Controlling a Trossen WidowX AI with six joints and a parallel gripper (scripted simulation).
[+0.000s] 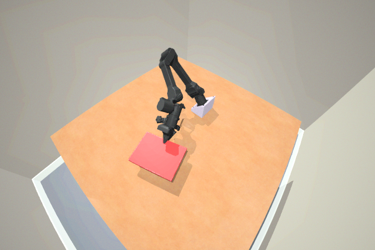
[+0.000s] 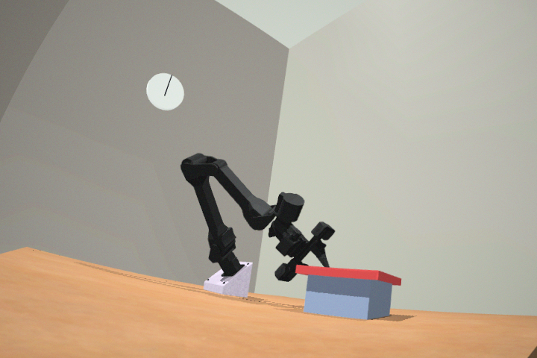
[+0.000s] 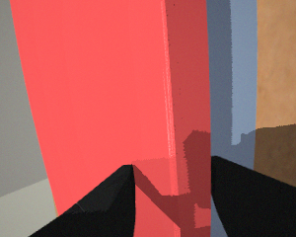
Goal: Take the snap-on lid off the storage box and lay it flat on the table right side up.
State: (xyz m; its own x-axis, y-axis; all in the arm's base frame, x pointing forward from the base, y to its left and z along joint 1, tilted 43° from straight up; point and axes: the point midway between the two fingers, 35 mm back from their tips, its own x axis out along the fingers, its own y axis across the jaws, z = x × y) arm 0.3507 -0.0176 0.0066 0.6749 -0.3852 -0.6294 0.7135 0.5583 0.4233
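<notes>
My gripper tip is 70 mm short of the red lid and 10 mm to the right of it. The rest, counted from my gripper tip: blue-grey storage box: 70 mm ahead, 10 mm to the left, 40 mm below.
</notes>
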